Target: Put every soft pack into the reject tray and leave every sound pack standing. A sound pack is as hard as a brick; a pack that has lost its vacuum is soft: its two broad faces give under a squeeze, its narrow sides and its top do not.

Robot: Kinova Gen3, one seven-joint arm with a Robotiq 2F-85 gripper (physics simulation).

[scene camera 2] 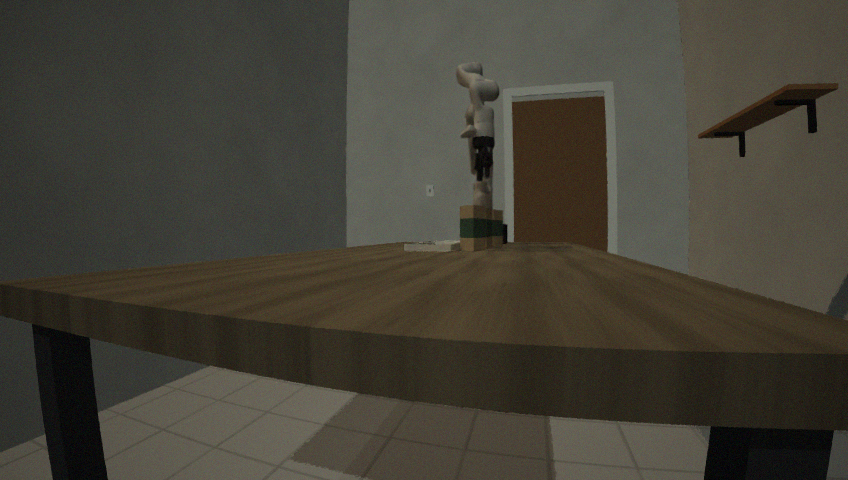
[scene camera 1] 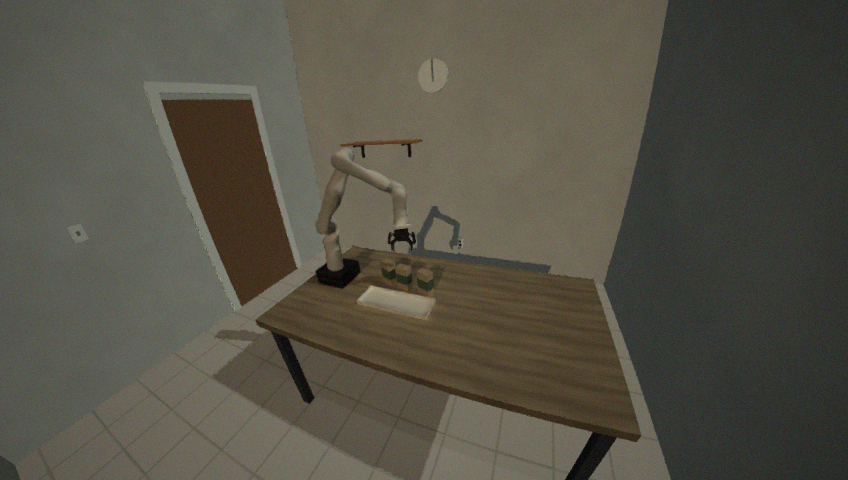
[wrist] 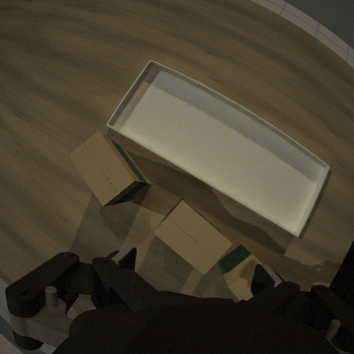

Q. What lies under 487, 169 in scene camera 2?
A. The gripper.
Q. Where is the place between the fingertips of the gripper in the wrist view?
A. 194, 270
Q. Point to a white reject tray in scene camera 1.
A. At 416, 306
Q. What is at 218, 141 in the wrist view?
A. A white reject tray.
